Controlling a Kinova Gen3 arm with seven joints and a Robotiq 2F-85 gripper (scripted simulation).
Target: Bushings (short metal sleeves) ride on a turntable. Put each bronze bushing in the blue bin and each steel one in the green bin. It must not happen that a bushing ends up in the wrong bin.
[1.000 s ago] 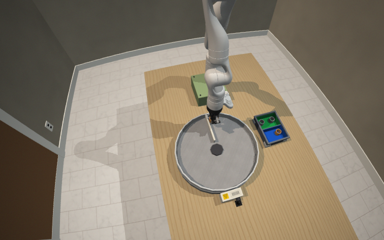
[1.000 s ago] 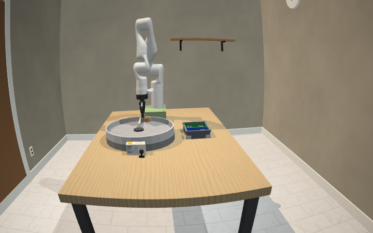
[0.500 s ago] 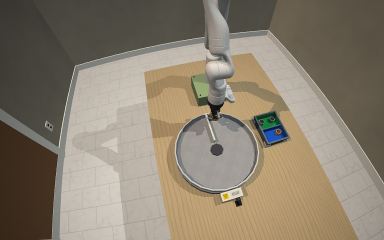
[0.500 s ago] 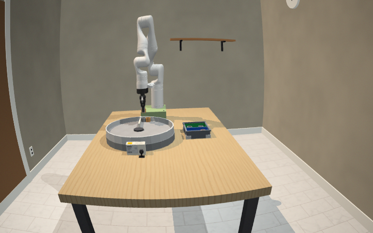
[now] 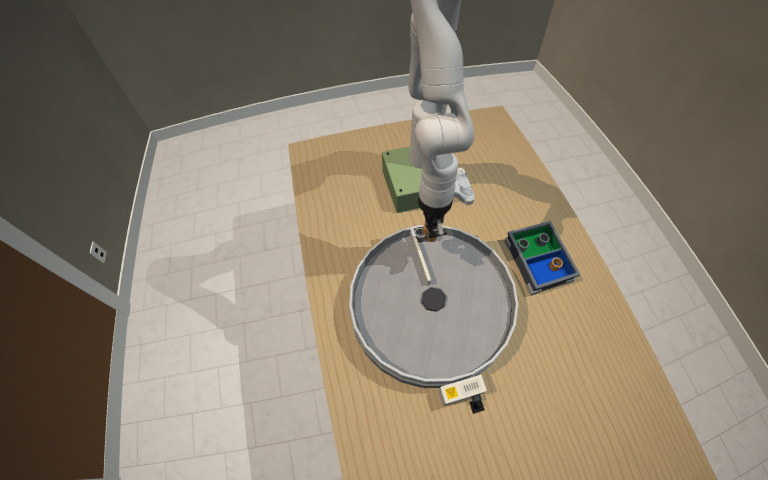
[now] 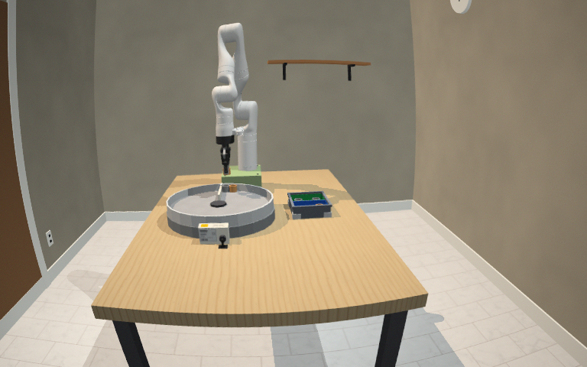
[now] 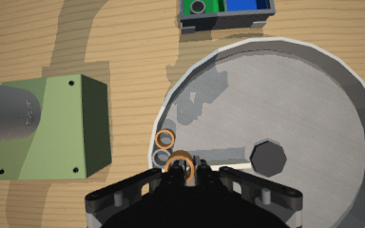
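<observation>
My hand is 330 mm to the right of the blue bin, 130 mm above it and 70 mm short of it. Also, from my hand: turntable 140 mm ahead, 100 mm below, 20 mm to the right.
</observation>
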